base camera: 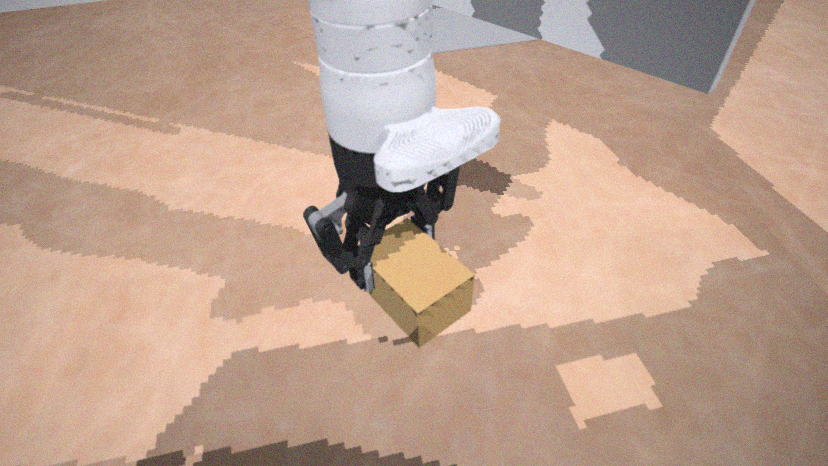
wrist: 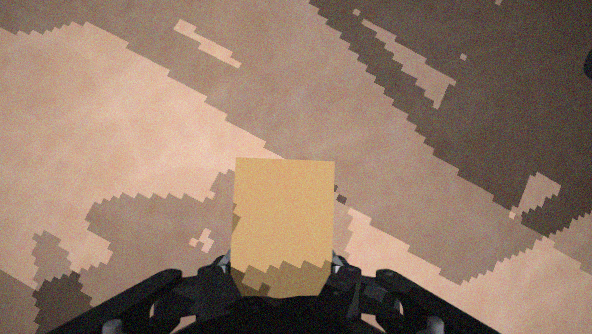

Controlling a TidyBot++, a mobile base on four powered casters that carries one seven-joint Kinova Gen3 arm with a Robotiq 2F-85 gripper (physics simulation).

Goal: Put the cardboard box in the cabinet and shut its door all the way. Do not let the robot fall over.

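Frame: origin at the arm's base, x ahead, y left, z up, level; centimetres.
Seen in the pictures: gripper, fingertip midpoint: (base camera: 394, 266) (wrist: 281, 262).
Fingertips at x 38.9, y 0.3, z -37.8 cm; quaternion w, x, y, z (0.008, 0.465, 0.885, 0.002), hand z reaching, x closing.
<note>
A point is followed by its place in that frame.
The cardboard box (base camera: 428, 277) @[x 34.6, y -2.4, z -34.6 cm] (wrist: 285, 210) @[x 35.3, y -2.0, z -34.6 cm] is a small tan block with a flat top. It sits upright on the wood-patterned floor, below the arm in the base camera view and at the lower middle of the wrist view. My gripper (base camera: 398, 254) @[x 38.9, y 0.3, z -37.8 cm] (wrist: 281, 262) @[x 38.9, y 0.3, z -37.8 cm] points down and is shut on the box, with one finger against each of two opposite sides. The box's far end reaches out beyond the fingers, and its near end is partly hidden under the gripper. I cannot make out a cabinet or its door for certain in either view.
A large upright surface (base camera: 654, 40) @[x 47.3, y -23.0, z -21.6 cm] with grey and white patches stands at the upper right of the base camera view, its edge meeting the floor. Dark shadow lies across the upper right of the wrist view, where a small black rounded part (wrist: 589, 65) shows at the edge.
</note>
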